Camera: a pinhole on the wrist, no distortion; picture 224 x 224 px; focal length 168.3 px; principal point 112.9 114.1 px. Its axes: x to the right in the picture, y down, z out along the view. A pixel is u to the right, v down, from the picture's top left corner.
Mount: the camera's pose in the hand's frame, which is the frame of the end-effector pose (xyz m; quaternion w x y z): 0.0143 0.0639 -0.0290 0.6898 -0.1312 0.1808 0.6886
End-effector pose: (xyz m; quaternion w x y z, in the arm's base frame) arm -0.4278 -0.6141 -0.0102 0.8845 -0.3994 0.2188 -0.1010
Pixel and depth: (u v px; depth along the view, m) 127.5 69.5 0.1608
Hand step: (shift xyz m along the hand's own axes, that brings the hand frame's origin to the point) 0.0677 0.1449 0.1069
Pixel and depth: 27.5 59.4 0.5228
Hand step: 0.2234 0.0464 0.5442
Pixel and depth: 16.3 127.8 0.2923
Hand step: 0.0130 0.0386 0.3079
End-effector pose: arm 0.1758 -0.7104 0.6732 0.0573 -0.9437 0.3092 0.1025
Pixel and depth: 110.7 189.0 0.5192
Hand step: -0.1804 0.2850 0.4570
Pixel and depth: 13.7 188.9 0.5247
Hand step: -0.1780 0.0144 0.5922
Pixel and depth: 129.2 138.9 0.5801
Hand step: -0.0319 0.3655 0.4748
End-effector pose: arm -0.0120 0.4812 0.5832 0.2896 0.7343 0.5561 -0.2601
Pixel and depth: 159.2 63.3 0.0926
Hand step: 0.0482 0.1262 0.0415
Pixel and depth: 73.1 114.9 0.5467
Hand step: 0.0511 0.1824 0.5189
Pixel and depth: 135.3 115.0 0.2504
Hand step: 0.0297 0.2017 0.1822
